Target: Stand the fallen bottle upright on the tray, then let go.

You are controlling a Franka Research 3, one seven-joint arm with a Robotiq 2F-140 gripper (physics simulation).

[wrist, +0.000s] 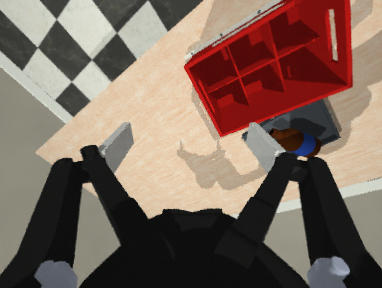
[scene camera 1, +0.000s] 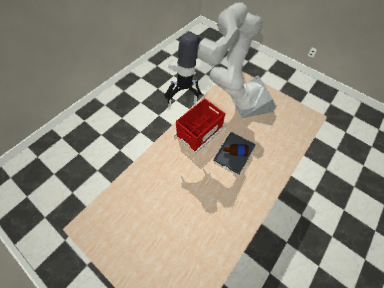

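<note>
A brown bottle (scene camera 1: 237, 150) (wrist: 298, 142) with a blue label lies on its side on the dark grey tray (scene camera 1: 232, 164) (wrist: 327, 125). In the scene view its neck points left, towards the red crate. In the wrist view the bottle is at the right, partly behind the right finger, and the crate hides part of the tray. My gripper (scene camera 1: 185, 100) (wrist: 190, 132) is open with nothing between its fingers. It hangs high, to the upper left of the crate in the scene view, well apart from the bottle.
A red crate (scene camera 1: 194, 142) (wrist: 280, 116) with compartments stands beside the tray, on the gripper's side, on the wooden table (scene camera 1: 150, 210) (wrist: 150, 165). The arm's base is at the table's far end. The arm's shadow falls on the table near the tray.
</note>
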